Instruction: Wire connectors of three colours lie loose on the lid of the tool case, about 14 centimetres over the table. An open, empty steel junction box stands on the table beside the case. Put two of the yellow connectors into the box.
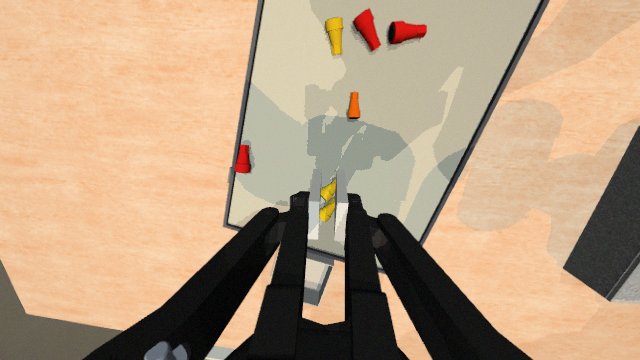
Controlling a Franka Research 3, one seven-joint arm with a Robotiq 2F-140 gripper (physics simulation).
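Two yellow connectors, the upper [328, 190] and the lower [327, 211], lie slanted between the finger pads near the lid's lower end. My gripper [328, 183] is shut on both, with a pad close against each side of them. A third yellow connector [334, 36] lies farther up on the lid [400, 80]. The steel junction box [320, 258] stands just beyond the lid's lower edge. It shows in part between the finger links, and the rest is hidden behind them.
An orange connector [354, 105] lies mid-lid. Two red connectors [368, 30] [408, 32] lie near the top, and another red connector [243, 159] lies at the left lid edge. A dark block [607, 225] stands at the right on the wooden table [125, 125].
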